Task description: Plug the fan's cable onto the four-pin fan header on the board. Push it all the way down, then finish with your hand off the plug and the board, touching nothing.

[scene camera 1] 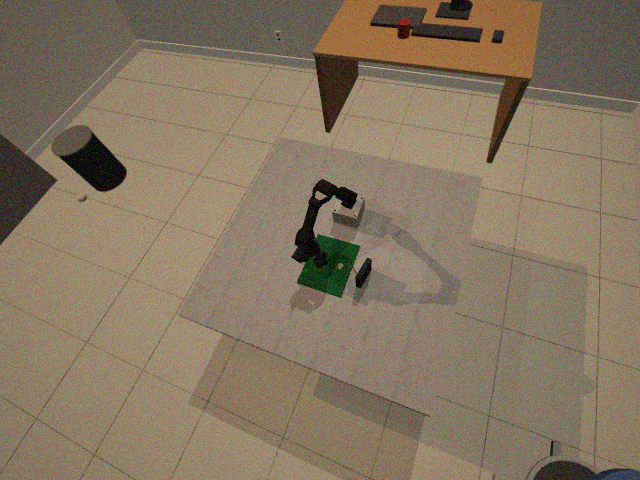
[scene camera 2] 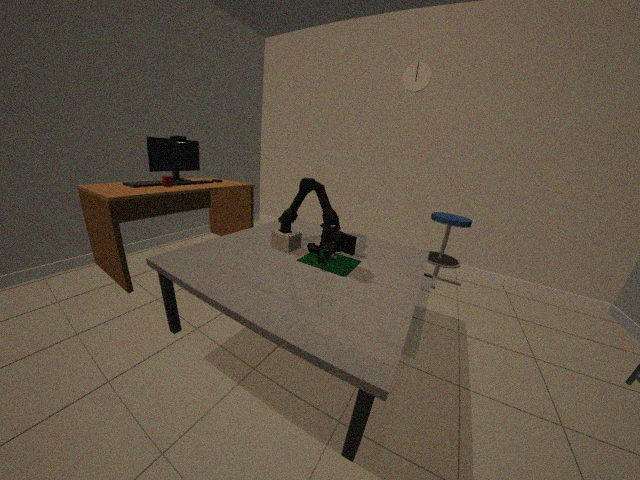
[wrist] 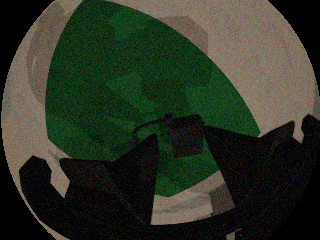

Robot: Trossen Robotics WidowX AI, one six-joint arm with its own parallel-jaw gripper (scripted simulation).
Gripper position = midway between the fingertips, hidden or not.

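Note:
I find a green board (scene camera 1: 329,279) here, and I see the board again (scene camera 2: 342,265). The wrist view gives me my gripper (wrist: 181,134) and a dark fan plug (wrist: 187,133), and the board (wrist: 109,73) shows there too.

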